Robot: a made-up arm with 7 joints.
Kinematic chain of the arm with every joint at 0, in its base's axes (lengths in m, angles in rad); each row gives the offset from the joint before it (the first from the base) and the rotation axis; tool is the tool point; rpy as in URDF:
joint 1: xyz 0 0 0.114 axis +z
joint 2: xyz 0 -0.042 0.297 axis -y
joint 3: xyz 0 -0.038 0.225 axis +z
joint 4: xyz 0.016 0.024 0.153 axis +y
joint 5: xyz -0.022 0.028 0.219 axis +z
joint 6: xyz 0 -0.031 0.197 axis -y
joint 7: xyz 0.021 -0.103 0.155 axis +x
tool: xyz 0 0 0 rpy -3.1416 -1.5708 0
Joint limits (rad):
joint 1: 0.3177..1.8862
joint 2: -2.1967..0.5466
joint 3: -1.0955..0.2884
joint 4: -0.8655..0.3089
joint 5: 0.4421..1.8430
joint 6: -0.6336..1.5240
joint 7: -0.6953..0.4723
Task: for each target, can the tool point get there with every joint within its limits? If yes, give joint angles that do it. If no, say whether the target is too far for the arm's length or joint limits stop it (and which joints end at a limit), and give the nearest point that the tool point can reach.
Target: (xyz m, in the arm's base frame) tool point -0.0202 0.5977 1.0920
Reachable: yes | joints 1.3605 -0.9064 -0.7268 -0.7386 1.3376 -0.0520 -0.0876
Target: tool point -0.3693 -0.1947 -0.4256
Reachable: no: joint limits stop it (at a limit: joint 1, joint 2, joint 3, joint 4, joint 6) | nearest point -0.2589 0.4611 -0.3013 | short by 0.677 m
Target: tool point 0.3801 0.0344 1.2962
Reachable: yes | joints 0.6210 -0.3023 -0.7380 0.0467 0.9794 0.3434 0.0503
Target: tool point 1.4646 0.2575 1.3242
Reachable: no: too far | nearest point 0.8155 0.1434 0.9194 | short by 0.773 m
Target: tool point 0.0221 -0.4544 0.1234
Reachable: no: joint limits stop it (at a limit: joint 2, joint 4, joint 5, joint 6) | nearest point 0.0319 -0.6561 0.6992 | short by 0.610 m
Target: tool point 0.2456 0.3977 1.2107
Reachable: yes | joints 0.8610 -0.7029 -0.5641 -0.6186 1.7051 0.3215 -0.5002
